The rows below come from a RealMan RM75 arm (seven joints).
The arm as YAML. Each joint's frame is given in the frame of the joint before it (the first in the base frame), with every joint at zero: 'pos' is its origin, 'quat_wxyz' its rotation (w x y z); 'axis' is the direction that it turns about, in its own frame. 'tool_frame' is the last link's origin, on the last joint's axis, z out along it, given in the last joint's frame.
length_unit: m
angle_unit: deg
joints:
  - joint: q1
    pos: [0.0, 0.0, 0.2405]
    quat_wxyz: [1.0, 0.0, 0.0, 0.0]
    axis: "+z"
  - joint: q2
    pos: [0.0, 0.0, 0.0]
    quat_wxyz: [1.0, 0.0, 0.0, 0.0]
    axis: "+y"
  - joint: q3
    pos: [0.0, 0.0, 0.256]
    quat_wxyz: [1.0, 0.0, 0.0, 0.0]
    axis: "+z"
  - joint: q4
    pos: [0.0, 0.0, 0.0]
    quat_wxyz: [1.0, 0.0, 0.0, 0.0]
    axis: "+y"
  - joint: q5
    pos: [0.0, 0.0, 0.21]
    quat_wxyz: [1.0, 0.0, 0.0, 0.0]
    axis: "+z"
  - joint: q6
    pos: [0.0, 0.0, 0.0]
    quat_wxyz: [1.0, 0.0, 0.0, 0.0]
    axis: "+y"
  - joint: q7
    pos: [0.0, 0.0, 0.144]
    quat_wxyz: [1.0, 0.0, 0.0, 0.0]
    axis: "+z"
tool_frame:
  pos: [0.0, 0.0, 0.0]
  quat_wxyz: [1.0, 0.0, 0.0, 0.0]
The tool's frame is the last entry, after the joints.
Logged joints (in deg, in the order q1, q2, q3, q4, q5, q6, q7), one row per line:
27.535, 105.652, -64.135, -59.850, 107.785, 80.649, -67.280
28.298, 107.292, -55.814, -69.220, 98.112, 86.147, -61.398
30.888, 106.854, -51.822, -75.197, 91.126, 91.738, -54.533
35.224, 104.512, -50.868, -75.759, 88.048, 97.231, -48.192
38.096, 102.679, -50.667, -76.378, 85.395, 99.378, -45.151
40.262, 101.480, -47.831, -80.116, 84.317, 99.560, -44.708
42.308, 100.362, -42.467, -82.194, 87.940, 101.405, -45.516
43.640, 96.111, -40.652, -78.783, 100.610, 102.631, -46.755
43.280, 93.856, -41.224, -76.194, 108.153, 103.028, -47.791
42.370, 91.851, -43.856, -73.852, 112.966, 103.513, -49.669
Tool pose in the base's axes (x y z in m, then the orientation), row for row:
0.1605, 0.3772, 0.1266, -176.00, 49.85, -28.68
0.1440, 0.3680, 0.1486, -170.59, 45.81, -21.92
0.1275, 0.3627, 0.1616, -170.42, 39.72, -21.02
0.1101, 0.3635, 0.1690, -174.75, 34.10, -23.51
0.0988, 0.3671, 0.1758, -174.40, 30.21, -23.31
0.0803, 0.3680, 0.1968, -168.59, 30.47, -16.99
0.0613, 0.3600, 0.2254, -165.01, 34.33, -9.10
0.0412, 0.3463, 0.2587, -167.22, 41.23, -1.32
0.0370, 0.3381, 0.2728, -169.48, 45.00, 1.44
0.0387, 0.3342, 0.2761, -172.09, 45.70, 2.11
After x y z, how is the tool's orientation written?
As angles about the fixed x, y, z axes (roll, pitch, yaw), in degrees.
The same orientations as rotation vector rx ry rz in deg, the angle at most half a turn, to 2 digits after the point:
-145.16, 39.63, 66.44
-147.53, 33.93, 60.39
-151.77, 32.94, 52.76
-157.67, 35.13, 46.99
-159.63, 35.13, 41.59
-157.12, 27.86, 40.61
-155.16, 18.71, 46.45
-156.71, 8.41, 58.78
-157.73, 4.03, 65.49
-159.85, 1.71, 67.52

